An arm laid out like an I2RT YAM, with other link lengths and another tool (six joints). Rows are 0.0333 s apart.
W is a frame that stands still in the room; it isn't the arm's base.
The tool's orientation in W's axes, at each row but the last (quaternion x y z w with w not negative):
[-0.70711 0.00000 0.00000 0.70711]
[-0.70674 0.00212 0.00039 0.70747]
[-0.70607 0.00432 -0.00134 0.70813]
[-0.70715 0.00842 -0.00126 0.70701]
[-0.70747 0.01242 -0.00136 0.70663]
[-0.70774 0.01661 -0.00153 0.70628]
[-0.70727 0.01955 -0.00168 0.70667]
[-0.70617 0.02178 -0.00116 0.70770]
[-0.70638 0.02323 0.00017 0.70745]
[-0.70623 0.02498 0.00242 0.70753]
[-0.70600 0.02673 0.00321 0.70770]
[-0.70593 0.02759 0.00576 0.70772]
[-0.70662 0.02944 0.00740 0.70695]
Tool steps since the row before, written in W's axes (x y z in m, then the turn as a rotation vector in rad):
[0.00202 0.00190 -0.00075 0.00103 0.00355 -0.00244]
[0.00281 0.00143 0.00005 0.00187 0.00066 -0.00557]
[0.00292 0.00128 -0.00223 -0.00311 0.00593 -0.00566]
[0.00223 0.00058 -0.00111 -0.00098 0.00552 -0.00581]
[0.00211 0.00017 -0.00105 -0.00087 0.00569 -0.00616]
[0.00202 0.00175 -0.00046 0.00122 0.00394 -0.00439]
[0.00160 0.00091 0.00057 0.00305 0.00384 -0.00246]
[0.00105 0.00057 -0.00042 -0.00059 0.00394 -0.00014]
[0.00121 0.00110 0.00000 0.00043 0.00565 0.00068]
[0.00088 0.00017 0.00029 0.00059 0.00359 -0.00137]
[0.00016 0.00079 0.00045 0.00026 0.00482 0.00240]
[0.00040 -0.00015 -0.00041 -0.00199 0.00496 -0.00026]
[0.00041 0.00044 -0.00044 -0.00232 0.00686 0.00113]
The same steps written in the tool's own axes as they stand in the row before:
[0.00202 0.00075 0.00190 0.00103 0.00244 0.00355]
[0.00281 -0.00006 0.00144 0.00189 0.00556 0.00066]
[0.00292 0.00222 0.00130 -0.00313 0.00569 0.00589]
[0.00223 0.00109 0.00061 -0.00100 0.00582 0.00551]
[0.00212 0.00102 0.00021 -0.00088 0.00617 0.00568]
[0.00198 0.00041 0.00180 0.00121 0.00436 0.00398]
[0.00156 -0.00061 0.00096 0.00299 0.00238 0.00393]
[0.00104 0.00039 0.00060 -0.00071 0.00017 0.00392]
[0.00117 -0.00004 0.00114 0.00022 -0.00068 0.00566]
[0.00086 -0.00032 0.00020 0.00053 0.00135 0.00361]
[0.00011 -0.00045 0.00080 0.00000 -0.00239 0.00483]
[0.00042 0.00039 -0.00014 -0.00213 0.00037 0.00490]
[0.00042 0.00042 0.00045 -0.00259 -0.00100 0.00678]

